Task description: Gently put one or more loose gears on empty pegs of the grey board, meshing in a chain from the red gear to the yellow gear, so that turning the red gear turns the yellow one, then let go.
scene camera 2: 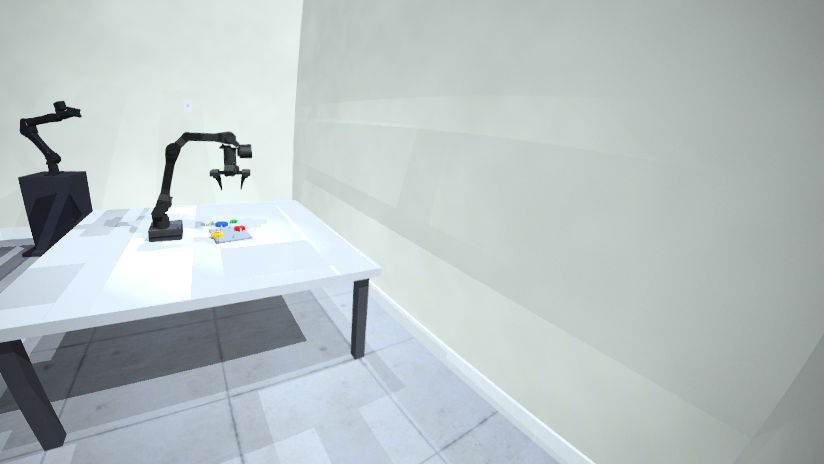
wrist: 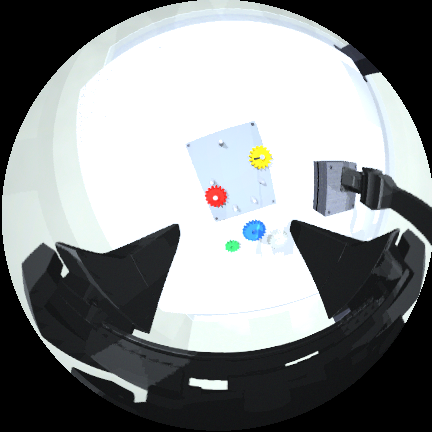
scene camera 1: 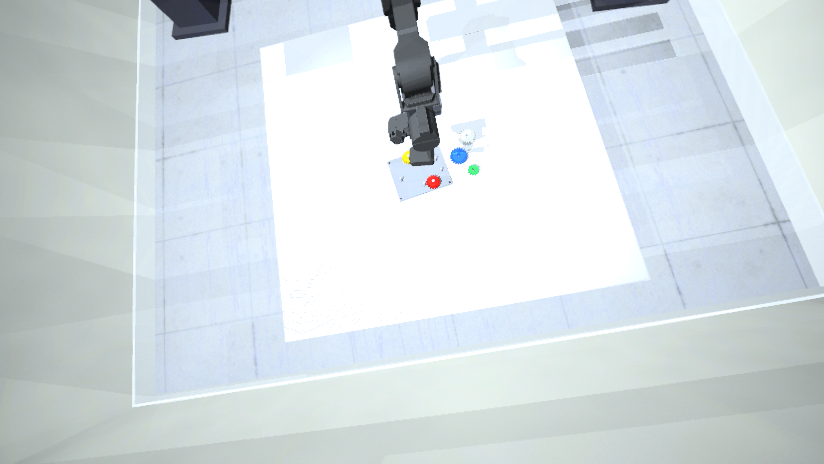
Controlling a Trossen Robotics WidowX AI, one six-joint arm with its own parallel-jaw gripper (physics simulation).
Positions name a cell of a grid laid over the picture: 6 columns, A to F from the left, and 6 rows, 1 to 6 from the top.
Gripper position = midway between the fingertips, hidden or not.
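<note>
My gripper (scene camera 1: D2), which is in the wrist view too (wrist: D4), is open and holds nothing. Then I can see a grey board (scene camera 1: D3), and the wrist view shows that board as well (wrist: D3).
</note>
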